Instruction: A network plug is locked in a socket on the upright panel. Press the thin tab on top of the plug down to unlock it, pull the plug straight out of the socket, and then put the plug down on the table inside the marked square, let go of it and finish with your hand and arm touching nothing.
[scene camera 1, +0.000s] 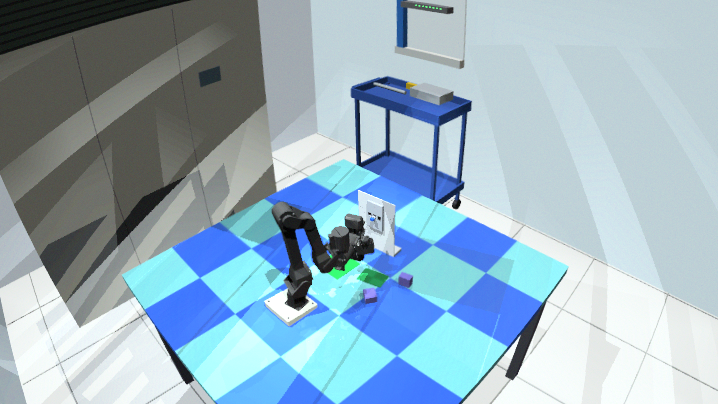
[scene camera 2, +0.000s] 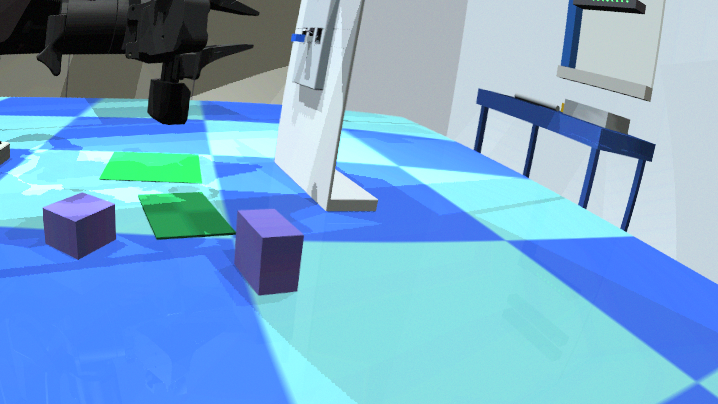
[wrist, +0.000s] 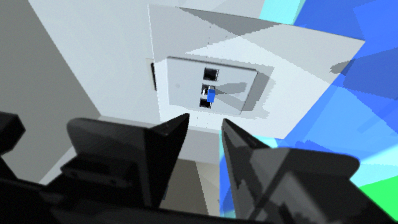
Note:
I see my gripper (scene camera 2: 254, 30), a white upright panel (scene camera 2: 318, 78) and a bright green square (scene camera 2: 131, 166).
My gripper shows as well in scene camera 1 (scene camera 1: 364, 224) and in the wrist view (wrist: 205, 120). The white upright panel also shows in scene camera 1 (scene camera 1: 382, 230) and in the wrist view (wrist: 266, 75).

